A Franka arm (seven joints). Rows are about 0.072 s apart.
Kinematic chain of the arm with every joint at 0, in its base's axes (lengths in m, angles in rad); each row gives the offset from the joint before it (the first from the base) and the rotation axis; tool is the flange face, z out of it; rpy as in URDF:
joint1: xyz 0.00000 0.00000 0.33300 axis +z
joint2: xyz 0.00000 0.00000 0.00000 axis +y
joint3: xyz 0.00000 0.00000 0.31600 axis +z
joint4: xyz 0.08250 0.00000 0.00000 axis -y
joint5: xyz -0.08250 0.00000 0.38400 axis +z
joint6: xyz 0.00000 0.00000 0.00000 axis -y
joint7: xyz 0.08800 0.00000 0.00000 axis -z
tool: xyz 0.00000 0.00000 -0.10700 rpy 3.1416 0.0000 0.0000
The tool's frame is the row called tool.
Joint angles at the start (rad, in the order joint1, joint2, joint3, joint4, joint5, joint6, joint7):
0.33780 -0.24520 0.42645 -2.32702 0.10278 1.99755 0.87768
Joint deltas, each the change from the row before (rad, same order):
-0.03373 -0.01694 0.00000 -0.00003 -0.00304 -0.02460 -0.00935
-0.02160 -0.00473 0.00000 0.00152 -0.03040 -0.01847 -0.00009
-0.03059 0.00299 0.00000 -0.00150 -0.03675 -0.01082 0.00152
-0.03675 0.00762 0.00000 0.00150 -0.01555 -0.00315 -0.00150
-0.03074 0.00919 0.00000 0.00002 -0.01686 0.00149 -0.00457
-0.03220 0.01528 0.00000 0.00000 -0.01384 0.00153 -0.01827
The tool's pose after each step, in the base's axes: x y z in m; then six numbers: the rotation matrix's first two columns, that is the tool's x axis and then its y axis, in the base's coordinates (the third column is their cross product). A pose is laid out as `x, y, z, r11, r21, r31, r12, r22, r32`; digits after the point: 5 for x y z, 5 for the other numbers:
0.33221, 0.31153, 0.42430, 0.97775, -0.20215, -0.05607, -0.19610, -0.97567, 0.09809
0.33820, 0.30153, 0.42560, 0.97663, -0.21062, -0.04290, -0.20383, -0.97085, 0.12609
0.34777, 0.28807, 0.42308, 0.97357, -0.22651, -0.02929, -0.21924, -0.96277, 0.15816
0.35934, 0.27442, 0.42050, 0.96687, -0.25381, -0.02739, -0.24557, -0.95403, 0.17183
0.36916, 0.26255, 0.41695, 0.96220, -0.27122, -0.02476, -0.26225, -0.94721, 0.18445
0.37930, 0.25005, 0.41086, 0.95994, -0.27833, -0.03246, -0.26683, -0.94332, 0.19737

